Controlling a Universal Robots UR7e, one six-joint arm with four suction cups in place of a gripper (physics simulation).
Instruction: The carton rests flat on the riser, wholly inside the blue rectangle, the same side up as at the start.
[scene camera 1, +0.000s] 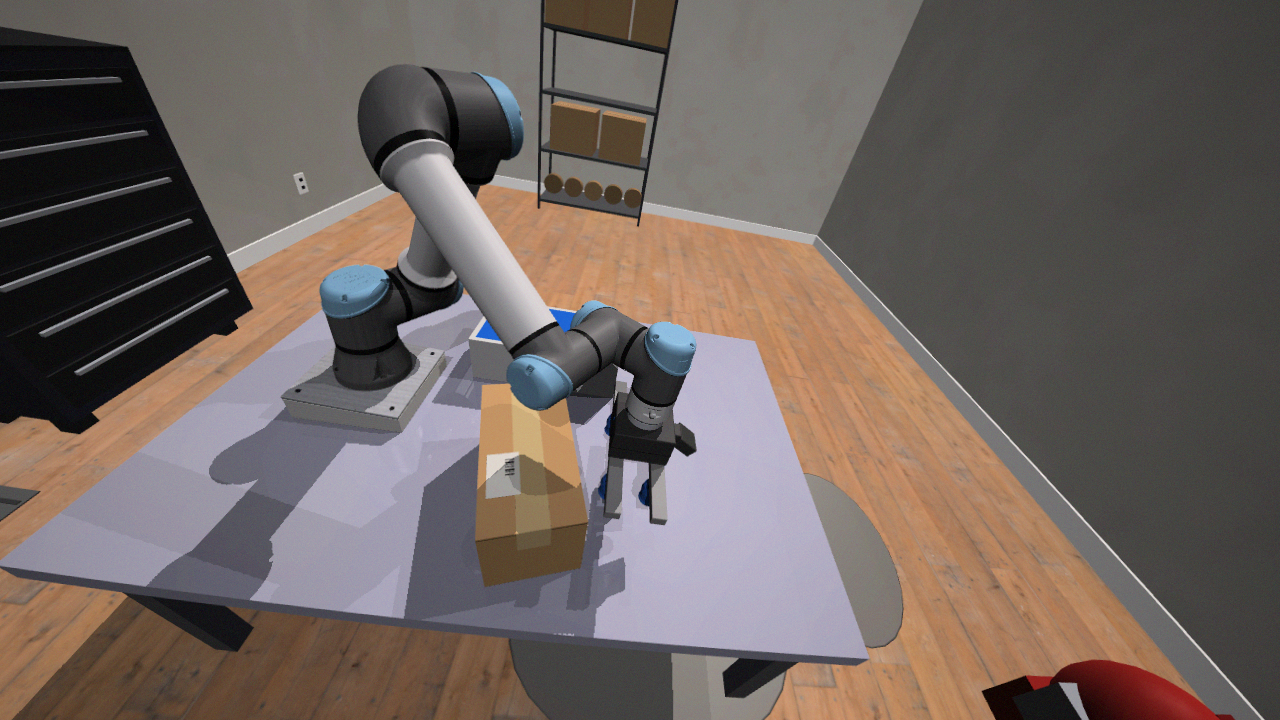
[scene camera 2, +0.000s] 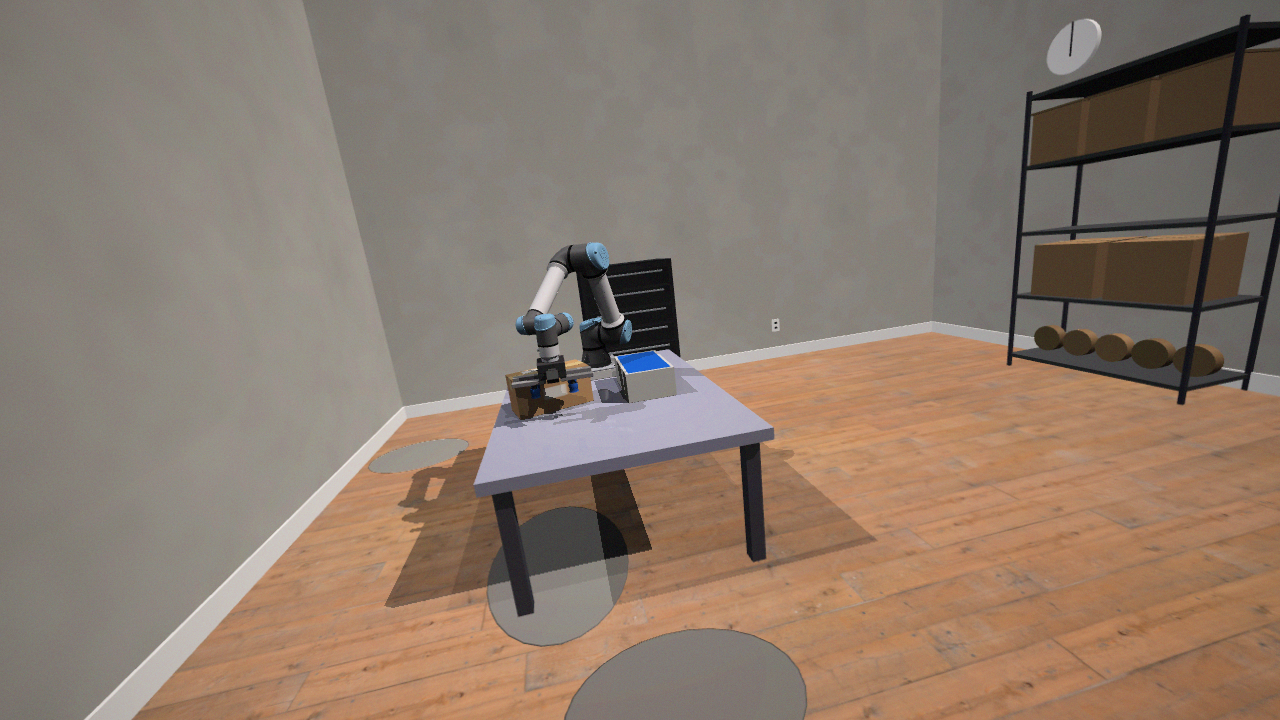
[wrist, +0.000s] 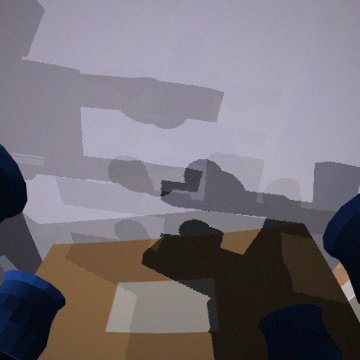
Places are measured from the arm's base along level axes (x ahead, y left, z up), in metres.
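Pixels of known places: hand, tool point: (scene camera 1: 629, 461) (scene camera 2: 554, 390) (wrist: 169, 274); arm's base, link origin: (scene camera 1: 374, 367) (scene camera 2: 596, 363).
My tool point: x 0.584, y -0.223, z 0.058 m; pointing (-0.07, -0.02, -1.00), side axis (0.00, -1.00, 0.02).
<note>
For each thing: its middle in the pictures, then the offset to it from my tool point. "spot": a spot on its surface instead. Level surfaces: height alone.
- brown taped carton, body centre: (wrist: 176, 334) (scene camera 1: 528, 471) (scene camera 2: 549, 387) 0.020 m right, 0.182 m back, 0.035 m down
- white label, surface spot: (wrist: 160, 307) spot: 0.001 m left, 0.107 m back, 0.032 m down
- white riser, body centre: (scene camera 1: 552, 346) (scene camera 2: 643, 374) 0.387 m left, 0.209 m back, 0.053 m down
- blue rectangle, body centre: (scene camera 1: 553, 328) (scene camera 2: 641, 361) 0.387 m left, 0.209 m back, 0.007 m up
- table, surface height: 0.113 m down
The brown taped carton (scene camera 1: 528, 465) (scene camera 2: 581, 391) (wrist: 80, 295) lies flat on the table, near its front in the scene camera 1 view. A white label (wrist: 160, 307) is on its side face. My suction gripper (scene camera 1: 640, 445) (scene camera 2: 552, 374) is beside the carton's label side. Its blue cups (scene camera 1: 645, 491) (wrist: 30, 315) look slightly apart from that side in the scene camera 1 view, so it holds nothing; their contact faces are hidden. The white riser (scene camera 1: 488, 360) (scene camera 2: 653, 385) stands beyond one carton end, with the blue rectangle (scene camera 1: 563, 317) (scene camera 2: 643, 361) on top.
The table (scene camera 1: 725, 537) (scene camera 2: 626, 438) carries the arm's base plate (scene camera 1: 344, 407). The arm partly covers the riser in the scene camera 1 view. A black drawer cabinet (scene camera 1: 98, 188) (scene camera 2: 640, 295) and a shelf rack (scene camera 1: 602, 96) (scene camera 2: 1020, 223) stand away from the table.
</note>
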